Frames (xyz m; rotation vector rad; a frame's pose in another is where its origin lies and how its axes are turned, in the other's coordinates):
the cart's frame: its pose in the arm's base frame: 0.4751 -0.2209 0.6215 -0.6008 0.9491 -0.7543
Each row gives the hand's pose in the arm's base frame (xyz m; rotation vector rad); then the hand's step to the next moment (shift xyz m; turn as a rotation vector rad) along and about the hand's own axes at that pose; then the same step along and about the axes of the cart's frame.
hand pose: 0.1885 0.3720 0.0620 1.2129 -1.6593 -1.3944
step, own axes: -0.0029 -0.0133 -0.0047 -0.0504 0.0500 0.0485
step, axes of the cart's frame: 0.0082 0.0116 0.0022 -0.0858 -0.0028 -0.0054
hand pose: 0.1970 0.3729 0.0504 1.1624 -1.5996 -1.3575
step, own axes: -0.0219 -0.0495 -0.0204 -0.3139 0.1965 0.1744
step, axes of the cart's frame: 0.0251 0.0507 0.0118 -0.4023 0.0633 0.0415
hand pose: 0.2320 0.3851 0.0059 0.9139 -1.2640 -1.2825
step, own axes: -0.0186 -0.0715 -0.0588 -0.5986 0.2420 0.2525
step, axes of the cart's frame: 0.0581 0.0743 0.0049 -0.6533 0.2242 0.0596
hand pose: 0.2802 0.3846 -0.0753 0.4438 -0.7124 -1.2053
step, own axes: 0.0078 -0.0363 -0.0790 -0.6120 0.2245 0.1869
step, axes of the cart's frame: 0.0684 0.0532 -0.0103 -0.6142 0.2812 0.0598
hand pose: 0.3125 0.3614 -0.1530 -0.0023 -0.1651 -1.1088
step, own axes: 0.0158 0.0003 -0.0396 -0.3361 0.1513 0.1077
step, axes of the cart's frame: 0.0363 0.0207 -0.0083 -0.3421 0.1642 0.0592
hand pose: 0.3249 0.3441 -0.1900 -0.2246 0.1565 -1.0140
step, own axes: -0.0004 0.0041 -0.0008 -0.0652 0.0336 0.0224
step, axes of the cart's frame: 0.0002 0.0036 0.0021 -0.0669 0.0341 0.0153
